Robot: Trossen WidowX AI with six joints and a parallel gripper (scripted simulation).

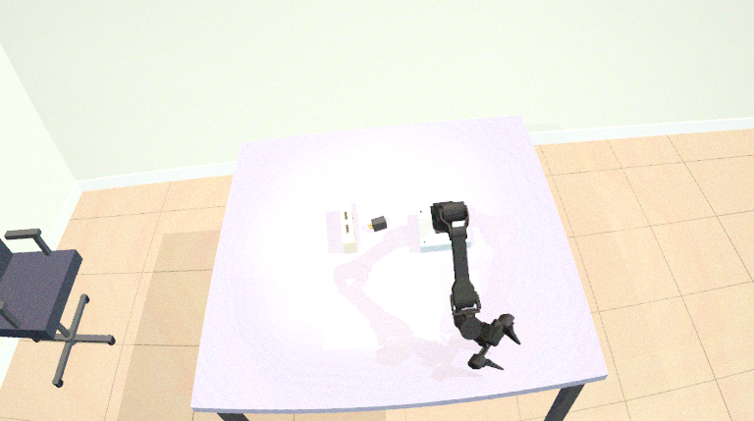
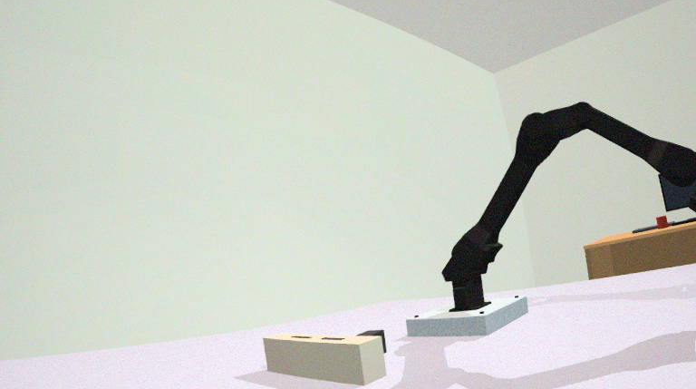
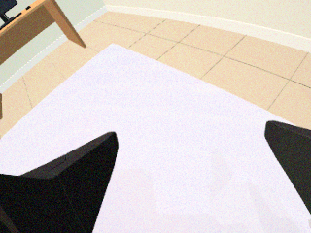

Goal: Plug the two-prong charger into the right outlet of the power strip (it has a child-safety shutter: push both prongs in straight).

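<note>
My gripper tip is now 630 mm to the left of the dark grey two-prong charger, 360 mm short of it and 40 mm above it.
</note>
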